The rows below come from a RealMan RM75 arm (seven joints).
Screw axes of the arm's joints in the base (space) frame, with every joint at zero. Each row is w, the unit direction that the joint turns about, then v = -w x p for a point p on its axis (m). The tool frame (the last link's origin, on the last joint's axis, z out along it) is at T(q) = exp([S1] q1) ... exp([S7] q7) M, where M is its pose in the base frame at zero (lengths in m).
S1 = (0, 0, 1, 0, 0, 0)
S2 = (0, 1, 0, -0.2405, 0, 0)
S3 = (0, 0, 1, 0, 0, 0)
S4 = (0, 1, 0, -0.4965, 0, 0)
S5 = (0, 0, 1, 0, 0, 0)
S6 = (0, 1, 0, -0.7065, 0, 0)
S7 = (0, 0, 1, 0, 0, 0)
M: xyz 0 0 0.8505 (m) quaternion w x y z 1 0 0 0
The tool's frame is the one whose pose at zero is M.
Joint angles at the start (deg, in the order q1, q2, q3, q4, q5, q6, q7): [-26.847, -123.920, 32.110, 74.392, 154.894, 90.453, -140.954]
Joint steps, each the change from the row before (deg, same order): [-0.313, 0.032, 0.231, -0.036, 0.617, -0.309, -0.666]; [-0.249, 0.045, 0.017, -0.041, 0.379, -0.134, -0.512]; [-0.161, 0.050, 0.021, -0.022, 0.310, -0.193, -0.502]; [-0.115, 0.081, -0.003, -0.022, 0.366, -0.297, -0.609]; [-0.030, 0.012, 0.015, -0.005, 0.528, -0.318, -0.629]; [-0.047, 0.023, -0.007, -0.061, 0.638, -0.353, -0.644]
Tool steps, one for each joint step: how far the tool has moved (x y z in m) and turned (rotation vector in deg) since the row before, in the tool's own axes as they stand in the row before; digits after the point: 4 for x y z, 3 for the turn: [0.0018, 0.0001, 0.0005, 0.566, -0.146, -0.210]; [0.0013, 0.0000, 0.0000, 0.312, -0.050, -0.294]; [0.0010, -0.0004, -0.0001, 0.340, 0.021, -0.346]; [0.0010, -0.0011, -0.0003, 0.492, 0.078, -0.505]; [0.0001, -0.0014, 0.0000, 0.611, -0.051, -0.584]; [0.0000, -0.0017, 0.0001, 0.695, -0.101, -0.619]
